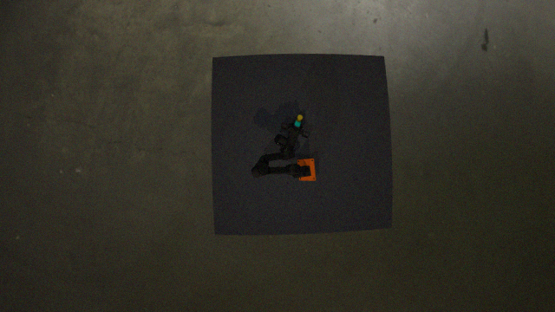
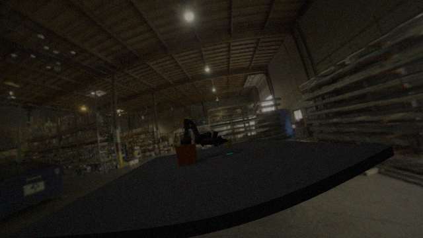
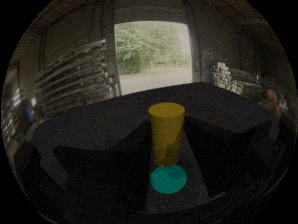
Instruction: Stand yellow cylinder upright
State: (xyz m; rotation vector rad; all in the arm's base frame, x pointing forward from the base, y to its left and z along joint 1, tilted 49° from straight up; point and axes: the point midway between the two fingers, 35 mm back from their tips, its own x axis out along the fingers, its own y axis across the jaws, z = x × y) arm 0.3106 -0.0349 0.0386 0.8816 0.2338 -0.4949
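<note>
Now: the cyan circle 110 mm below my gripper tip and 10 mm behind it. The rest, counted from my gripper tip: yellow cylinder: 20 mm below.
</note>
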